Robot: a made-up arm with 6 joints.
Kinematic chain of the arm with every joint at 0, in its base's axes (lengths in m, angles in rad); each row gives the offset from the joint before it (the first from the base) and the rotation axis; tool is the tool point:
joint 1: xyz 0 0 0.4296 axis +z
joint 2: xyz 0.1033 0 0 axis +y
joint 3: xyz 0 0 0.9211 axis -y
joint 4: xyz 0 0 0.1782 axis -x
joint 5: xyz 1.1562 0 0 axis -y
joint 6: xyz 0.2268 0 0 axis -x
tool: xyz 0 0 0
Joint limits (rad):
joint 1: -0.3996..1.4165
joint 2: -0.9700..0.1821
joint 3: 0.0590..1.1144
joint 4: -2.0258..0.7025
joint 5: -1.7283..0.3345
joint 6: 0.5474..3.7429
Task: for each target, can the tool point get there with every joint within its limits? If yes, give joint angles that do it. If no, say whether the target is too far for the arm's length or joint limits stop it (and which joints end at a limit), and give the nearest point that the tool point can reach.
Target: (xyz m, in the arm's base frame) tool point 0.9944 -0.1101 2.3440
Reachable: yes | joints -0.1564 -0.0680 0.6347 -0.8793 -0.2671 1.0067
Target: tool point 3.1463 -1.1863 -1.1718
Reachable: no: too far | nearest point 1.4749 -0.5561 1.1895 | short by 2.961 m
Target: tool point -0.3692 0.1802 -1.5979
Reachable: no: joint limits stop it (at a limit: joint 1, joint 2, joint 3, joint 5) | nearest point 0.1839 1.3648 1.1542 | short by 3.047 m
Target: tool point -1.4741 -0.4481 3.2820
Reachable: no: too far | nearest point -0.9972 -0.3031 2.4172 | short by 0.998 m
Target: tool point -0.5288 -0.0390 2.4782
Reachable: yes | joints 0.3774 -0.5856 1.0036 -1.0009 -0.9799 1.4349
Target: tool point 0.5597 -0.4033 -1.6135
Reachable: no: joint limits stop it (at a limit: joint 1, joint 2, joint 3) | nearest point 1.2697 -0.5485 1.1510 | short by 2.858 m
